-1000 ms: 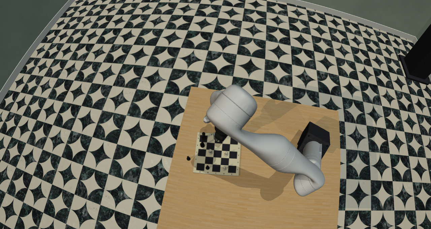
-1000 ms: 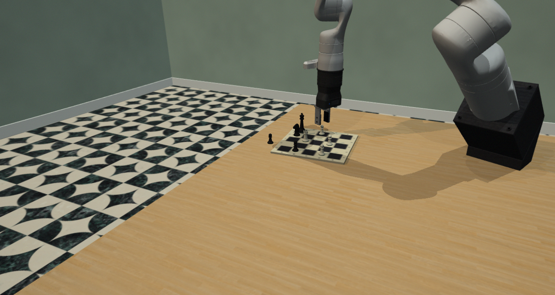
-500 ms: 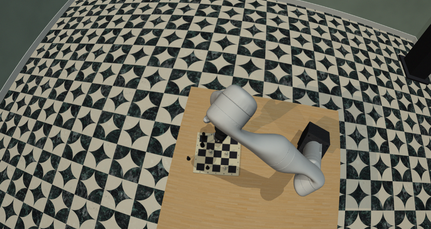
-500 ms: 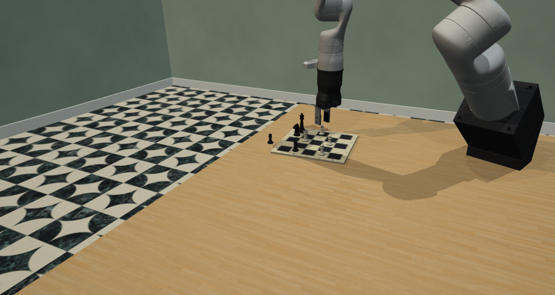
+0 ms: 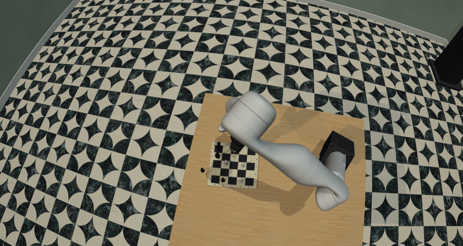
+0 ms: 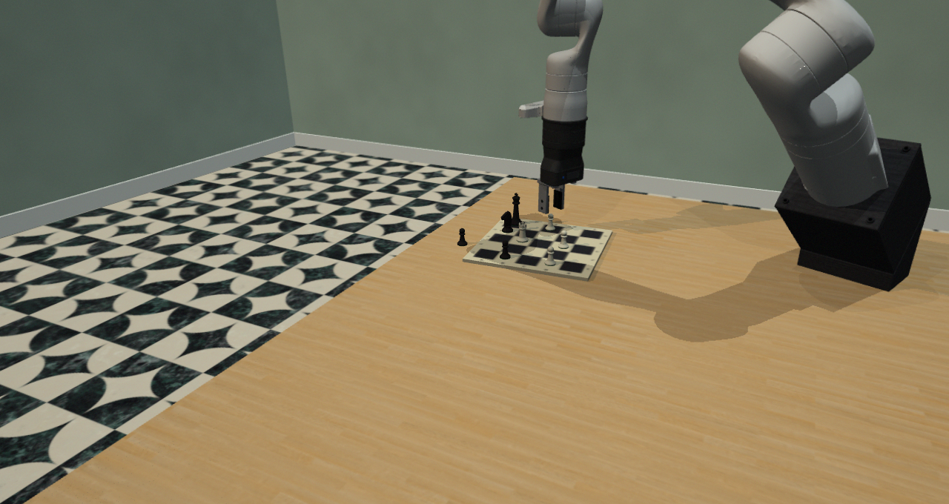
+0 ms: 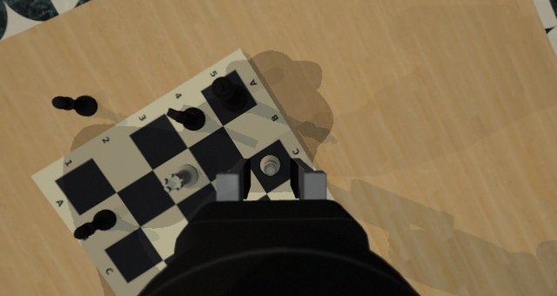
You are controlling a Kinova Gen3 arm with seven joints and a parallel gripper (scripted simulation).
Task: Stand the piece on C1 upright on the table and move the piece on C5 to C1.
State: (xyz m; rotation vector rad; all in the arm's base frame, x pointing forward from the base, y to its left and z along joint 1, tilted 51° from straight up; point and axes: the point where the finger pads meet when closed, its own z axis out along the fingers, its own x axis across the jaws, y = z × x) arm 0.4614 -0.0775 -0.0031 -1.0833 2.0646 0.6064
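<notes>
Right now my hand is 70 mm short of the black king and 30 mm above it. Round my hand: black knight 70 mm ahead, 50 mm to the left, 40 mm below; chessboard 10 mm behind, 70 mm to the left, 60 mm below.
</notes>
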